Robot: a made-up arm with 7 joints. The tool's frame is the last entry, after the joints. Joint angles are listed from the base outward.
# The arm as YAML. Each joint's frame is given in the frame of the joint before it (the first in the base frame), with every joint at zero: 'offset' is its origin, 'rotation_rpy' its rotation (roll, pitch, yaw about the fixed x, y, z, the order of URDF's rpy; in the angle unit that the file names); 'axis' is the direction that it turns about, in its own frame. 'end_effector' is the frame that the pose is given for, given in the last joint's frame.
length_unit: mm
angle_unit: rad
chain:
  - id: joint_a
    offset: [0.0, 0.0, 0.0]
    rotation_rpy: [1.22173, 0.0, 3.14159]
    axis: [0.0, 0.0, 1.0]
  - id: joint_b
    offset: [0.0, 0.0, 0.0]
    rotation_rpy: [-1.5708, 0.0, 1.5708]
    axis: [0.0, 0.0, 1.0]
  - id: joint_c
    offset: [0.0, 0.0, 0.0]
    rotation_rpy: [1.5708, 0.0, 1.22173]
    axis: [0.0, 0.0, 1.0]
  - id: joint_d
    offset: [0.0, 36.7, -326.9]
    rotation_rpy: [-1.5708, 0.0, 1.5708]
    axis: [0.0, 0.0, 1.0]
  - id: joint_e
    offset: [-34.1, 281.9, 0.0]
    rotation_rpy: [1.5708, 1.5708, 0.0]
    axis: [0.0, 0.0, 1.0]
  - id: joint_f
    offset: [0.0, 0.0, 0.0]
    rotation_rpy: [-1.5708, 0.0, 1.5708]
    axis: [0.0, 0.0, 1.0]
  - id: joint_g
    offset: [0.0, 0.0, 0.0]
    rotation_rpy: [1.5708, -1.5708, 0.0]
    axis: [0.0, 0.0, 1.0]
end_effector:
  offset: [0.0, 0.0, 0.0]
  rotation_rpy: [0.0, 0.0, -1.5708]
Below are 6 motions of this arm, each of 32 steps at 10 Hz.
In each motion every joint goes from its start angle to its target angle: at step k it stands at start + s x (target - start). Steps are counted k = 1, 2, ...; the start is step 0. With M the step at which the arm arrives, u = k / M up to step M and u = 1 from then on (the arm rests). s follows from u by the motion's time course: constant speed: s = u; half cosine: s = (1 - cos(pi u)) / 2; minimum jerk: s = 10 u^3 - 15 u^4 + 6 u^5.
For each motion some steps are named. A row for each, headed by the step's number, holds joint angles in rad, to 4 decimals.
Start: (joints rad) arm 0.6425 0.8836 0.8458 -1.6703 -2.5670 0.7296 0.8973
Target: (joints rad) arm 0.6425 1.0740 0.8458 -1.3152 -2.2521 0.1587 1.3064
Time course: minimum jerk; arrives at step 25
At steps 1, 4, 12, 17, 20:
1: 0.6425 0.8837 0.8458 -1.6701 -2.5668 0.7293 0.8975
4: 0.6425 0.8896 0.8458 -1.6590 -2.5570 0.7115 0.9103
12: 0.6425 0.9717 0.8458 -1.5061 -2.4213 0.4655 1.0865
17: 0.6425 1.0377 0.8458 -1.3829 -2.3121 0.2675 1.2285
20: 0.6425 1.0630 0.8458 -1.3358 -2.2703 0.1918 1.2827

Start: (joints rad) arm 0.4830 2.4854 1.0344 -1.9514 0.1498 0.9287 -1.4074
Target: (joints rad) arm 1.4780 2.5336 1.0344 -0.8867 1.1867 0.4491 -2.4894
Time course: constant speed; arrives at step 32
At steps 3, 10, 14, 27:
3: 0.5763 2.4899 1.0344 -1.8516 0.2470 0.8837 -1.5088
10: 0.7939 2.5005 1.0344 -1.6187 0.4738 0.7788 -1.7455
14: 0.9183 2.5065 1.0344 -1.4856 0.6034 0.7189 -1.8808
27: 1.3225 2.5261 1.0344 -1.0531 1.0247 0.5240 -2.3203

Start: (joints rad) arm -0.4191 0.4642 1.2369 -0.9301 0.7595 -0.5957 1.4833
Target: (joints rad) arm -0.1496 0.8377 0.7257 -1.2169 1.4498 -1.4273 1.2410
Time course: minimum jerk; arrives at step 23
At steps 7, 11, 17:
7: -0.3736 0.5273 1.1506 -0.9785 0.8761 -0.7361 1.4424
11: -0.2953 0.6357 1.0021 -1.0618 1.0765 -0.9776 1.3720
17: -0.1807 0.7946 0.7846 -1.1838 1.3702 -1.3314 1.2689

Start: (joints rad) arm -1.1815 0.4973 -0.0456 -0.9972 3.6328 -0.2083 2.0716
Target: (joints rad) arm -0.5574 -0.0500 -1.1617 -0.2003 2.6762 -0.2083 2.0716
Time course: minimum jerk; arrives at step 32
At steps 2, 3, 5, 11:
2: -1.1801 0.4961 -0.0481 -0.9954 3.6307 -0.2083 2.0716
3: -1.1771 0.4934 -0.0536 -0.9915 3.6260 -0.2083 2.0716
5: -1.1629 0.4810 -0.0788 -0.9735 3.6043 -0.2083 2.0716
11: -1.0407 0.3739 -0.2973 -0.8175 3.4170 -0.2083 2.0716

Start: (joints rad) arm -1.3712 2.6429 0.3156 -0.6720 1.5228 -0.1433 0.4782
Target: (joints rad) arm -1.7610 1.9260 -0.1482 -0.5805 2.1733 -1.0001 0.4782
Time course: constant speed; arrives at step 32
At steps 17, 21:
17: -1.5783 2.2620 0.0692 -0.6234 1.8684 -0.5985 0.4782
21: -1.6270 2.1724 0.0112 -0.6120 1.9497 -0.7056 0.4782

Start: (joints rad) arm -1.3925 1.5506 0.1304 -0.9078 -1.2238 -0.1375 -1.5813
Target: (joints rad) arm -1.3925 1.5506 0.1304 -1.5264 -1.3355 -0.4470 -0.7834
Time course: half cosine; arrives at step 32
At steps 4, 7, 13, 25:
4: -1.3925 1.5506 0.1304 -0.9313 -1.2281 -0.1493 -1.5509
7: -1.3925 1.5506 0.1304 -0.9780 -1.2365 -0.1726 -1.4907
13: -1.3925 1.5506 0.1304 -1.1273 -1.2634 -0.2473 -1.2982
25: -1.3925 1.5506 0.1304 -1.4562 -1.3228 -0.4119 -0.8740

